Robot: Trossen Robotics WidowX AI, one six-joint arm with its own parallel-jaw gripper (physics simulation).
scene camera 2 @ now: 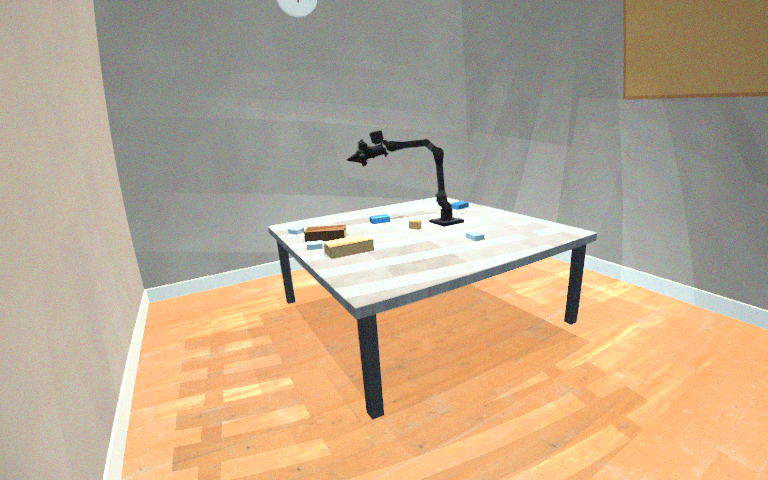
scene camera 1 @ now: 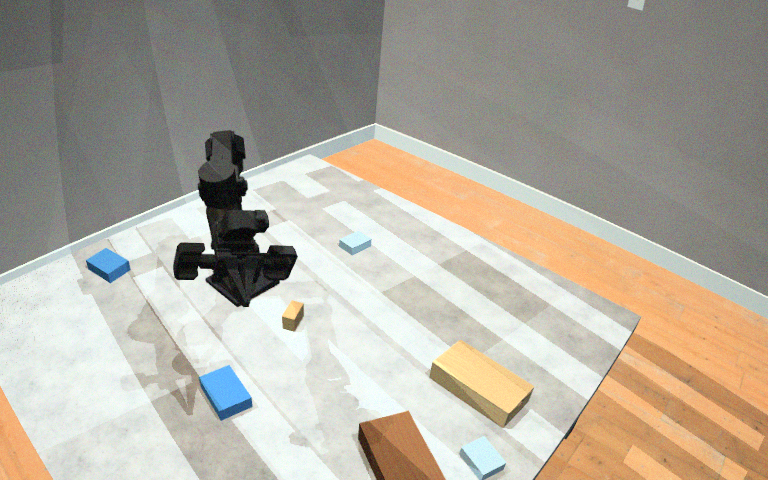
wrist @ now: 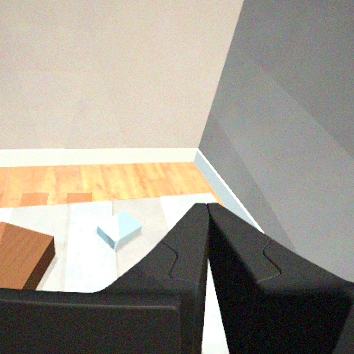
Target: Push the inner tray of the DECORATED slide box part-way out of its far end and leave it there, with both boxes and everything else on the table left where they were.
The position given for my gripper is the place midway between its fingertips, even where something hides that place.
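Gripper, mine (scene camera 1: pixel 247 305) and (wrist: pixel 205 214): shut, holds nothing.
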